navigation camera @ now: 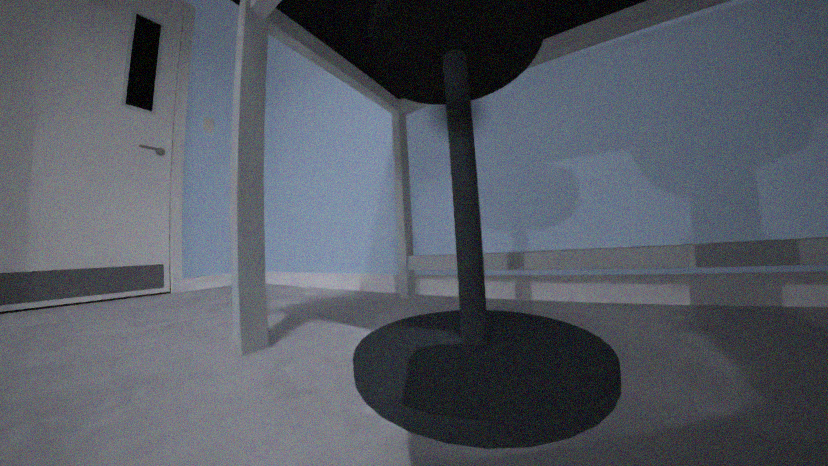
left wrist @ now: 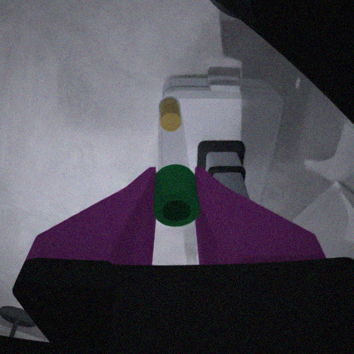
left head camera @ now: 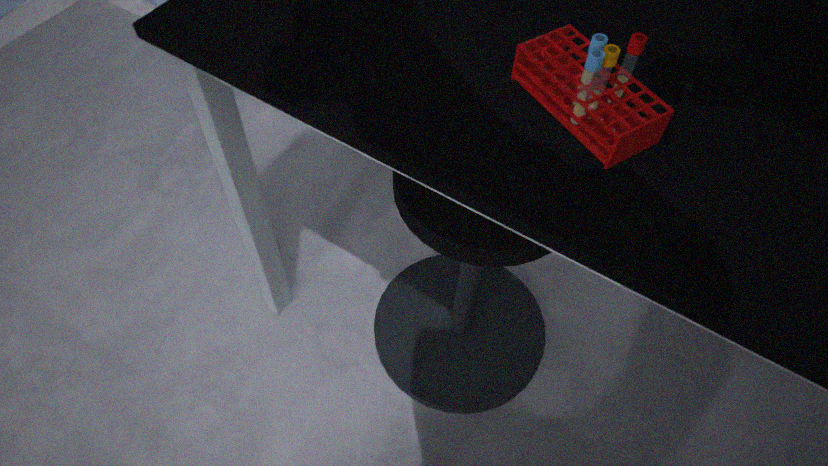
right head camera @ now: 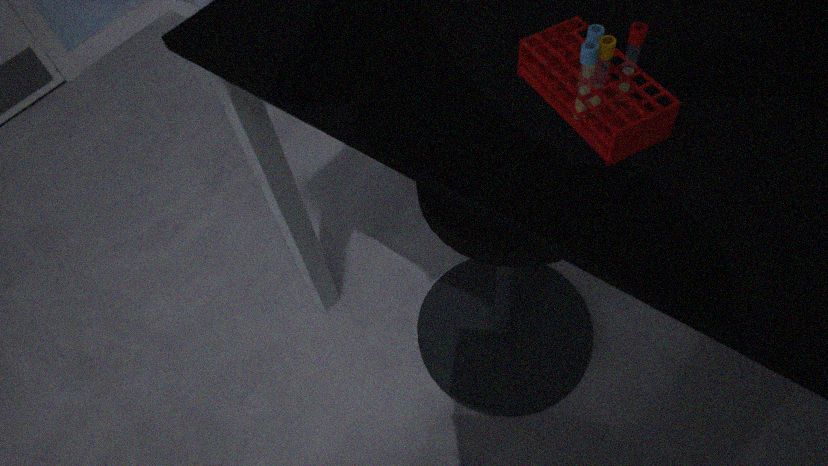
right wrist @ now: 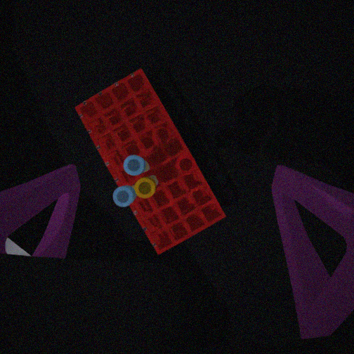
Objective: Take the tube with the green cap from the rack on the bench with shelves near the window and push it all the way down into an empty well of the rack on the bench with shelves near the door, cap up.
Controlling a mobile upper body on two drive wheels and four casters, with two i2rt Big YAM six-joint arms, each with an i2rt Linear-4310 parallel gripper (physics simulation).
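Frame: origin at the left arm's base, x ahead, y left, z up, level; centimetres.
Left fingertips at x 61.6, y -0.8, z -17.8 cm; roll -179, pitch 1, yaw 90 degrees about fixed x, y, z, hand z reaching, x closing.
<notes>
Pixels of each thing's top centre, then the offset from my left fingertips to it. "*": a spot on its surface instead.
- red rack, a spot on its surface: (right head camera: 644, 137) (left head camera: 639, 142) * dx -0.1, dy -47.1, dz -29.4 cm
- yellow cap, a spot on its surface: (right head camera: 607, 45) (left head camera: 612, 54) * dx +5.0, dy -41.9, dz -20.0 cm
- red cap, a spot on its surface: (right head camera: 637, 32) (left head camera: 638, 42) * dx +7.1, dy -45.4, dz -20.0 cm
- stool with a round dark base, a spot on its surface: (navigation camera: 486, 393) * dx +2.5, dy -31.0, dz -120.2 cm
My left gripper (left wrist: 175, 178) is shut on the tube with the green cap (left wrist: 175, 190), in the left wrist view. The cap is toward the camera, and the yellowish lower end of the tube points away, over the floor and my base. A red rack (left head camera: 642, 144) (right head camera: 644, 137) (right wrist: 192, 222) stands on the dark bench. It holds two tubes with blue caps, one with a yellow cap (left head camera: 611, 53) (right head camera: 607, 45) (right wrist: 145, 188) and one with a red cap (left head camera: 637, 43) (right head camera: 637, 32) (right wrist: 186, 164); several wells are empty. My right gripper (right wrist: 175, 175) is open above this rack, its fingers at either side of the view.
A stool with a round dark base (left head camera: 460, 370) (right head camera: 504, 370) (navigation camera: 486, 393) stands at the bench's front edge, its seat partly under the top. A bench leg (left head camera: 243, 191) (right head camera: 283, 191) (navigation camera: 250, 191) stands left of it. A door (navigation camera: 86, 173) is at the left in the navigation view.
</notes>
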